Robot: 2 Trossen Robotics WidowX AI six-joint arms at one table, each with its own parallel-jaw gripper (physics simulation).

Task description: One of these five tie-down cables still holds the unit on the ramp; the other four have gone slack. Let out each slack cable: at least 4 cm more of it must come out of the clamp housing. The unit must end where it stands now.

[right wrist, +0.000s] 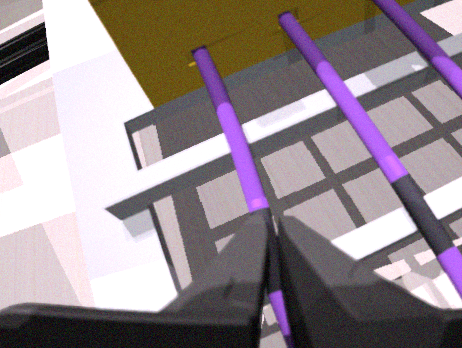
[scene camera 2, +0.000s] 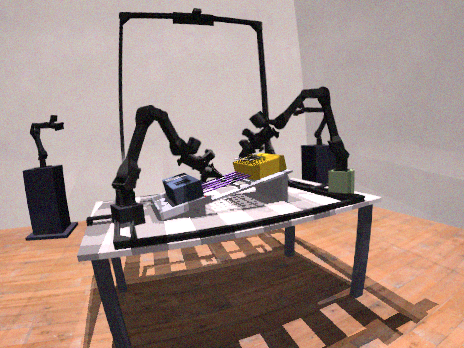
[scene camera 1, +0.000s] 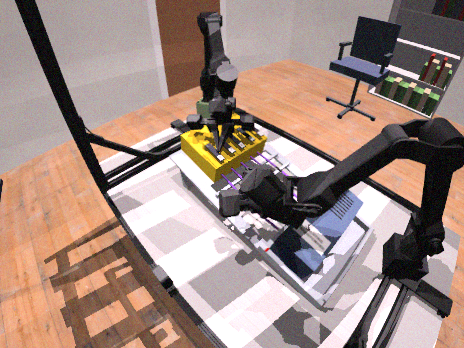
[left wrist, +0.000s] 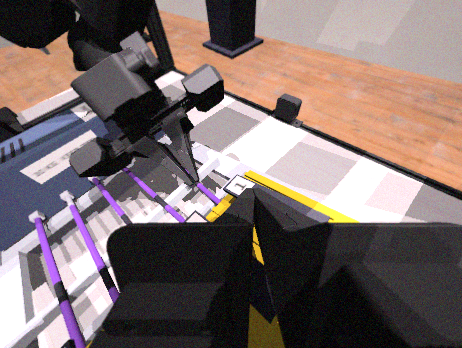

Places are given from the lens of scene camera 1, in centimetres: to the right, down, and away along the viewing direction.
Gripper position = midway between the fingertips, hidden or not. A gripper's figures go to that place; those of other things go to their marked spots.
my left gripper (scene camera 1: 218, 151): -4, -6, 63
my right gripper (scene camera 1: 239, 193): 2, 5, 64
